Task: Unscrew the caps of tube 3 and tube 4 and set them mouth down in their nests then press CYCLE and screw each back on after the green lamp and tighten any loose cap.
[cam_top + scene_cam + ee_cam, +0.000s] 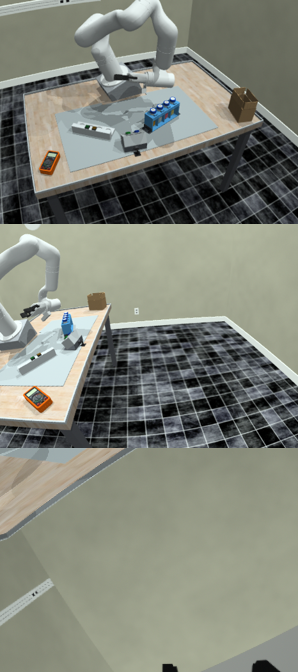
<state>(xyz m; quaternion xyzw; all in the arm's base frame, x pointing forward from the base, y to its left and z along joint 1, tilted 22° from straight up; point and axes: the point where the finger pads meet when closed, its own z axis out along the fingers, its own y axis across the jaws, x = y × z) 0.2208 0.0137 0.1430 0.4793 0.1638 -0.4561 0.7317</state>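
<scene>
My gripper is now 190 mm short of the blue-and-white cap, 130 mm to the right of it and 120 mm above it. Also, from my hand: green key: 260 mm ahead, 170 mm below, 30 mm to the right; then blue key: 270 mm ahead, 170 mm below, 10 mm to the left; then key housing: 280 mm ahead, 180 mm below, 10 mm to the right.
</scene>
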